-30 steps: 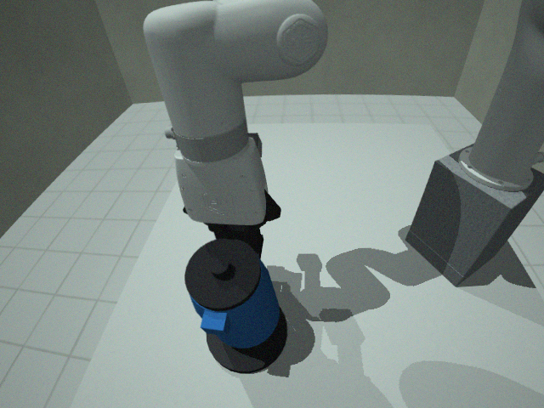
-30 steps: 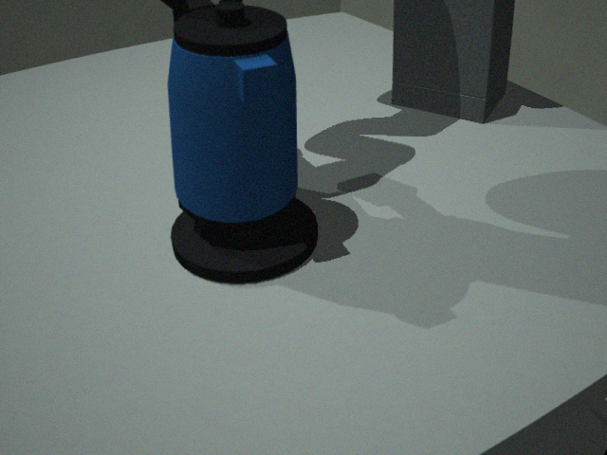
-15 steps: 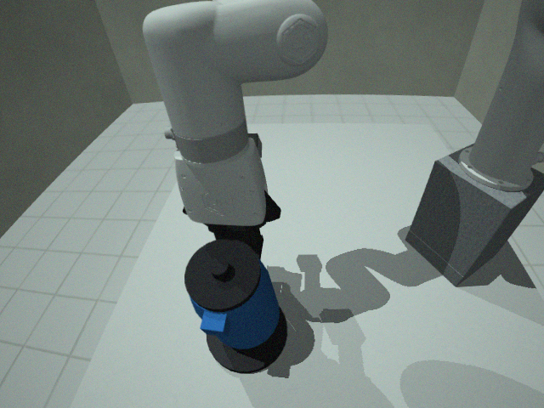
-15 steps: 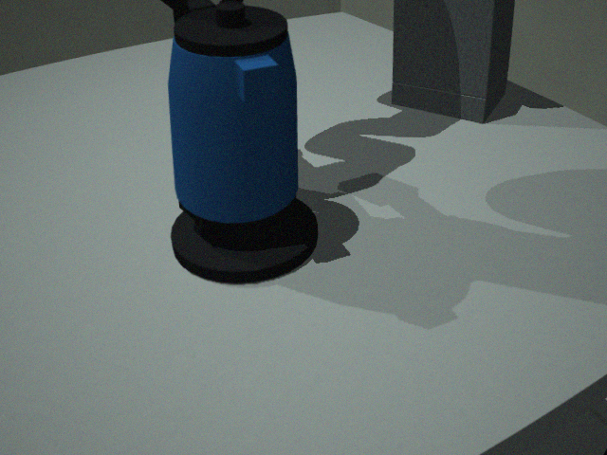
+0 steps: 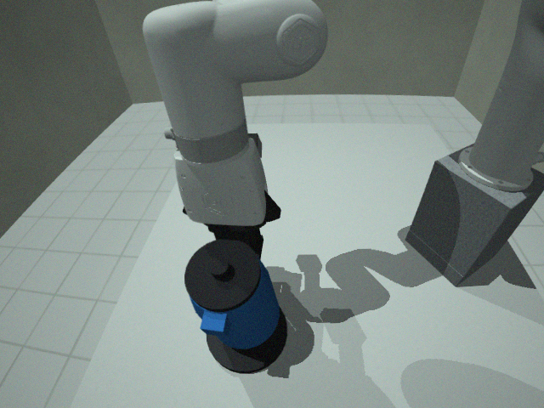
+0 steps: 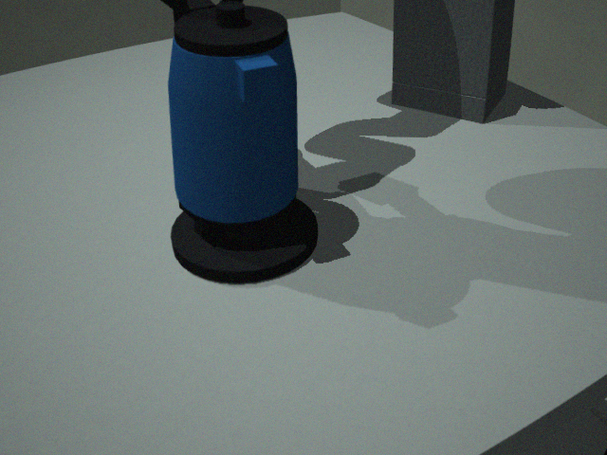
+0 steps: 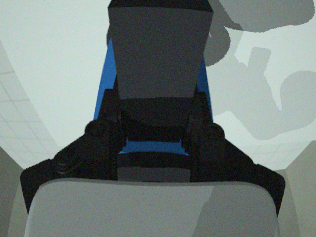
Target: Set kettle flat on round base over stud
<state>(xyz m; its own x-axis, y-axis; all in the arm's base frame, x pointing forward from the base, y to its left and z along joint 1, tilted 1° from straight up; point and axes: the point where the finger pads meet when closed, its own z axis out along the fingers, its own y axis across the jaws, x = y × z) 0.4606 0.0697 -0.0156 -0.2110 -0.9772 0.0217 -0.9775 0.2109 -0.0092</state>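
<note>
My gripper is now 6 cm above the blue kettle, 3 cm to the right of it and 1 cm short of it. Also, from my hand: round black base: 20 cm below, 6 cm to the left, 1 cm ahead.
</note>
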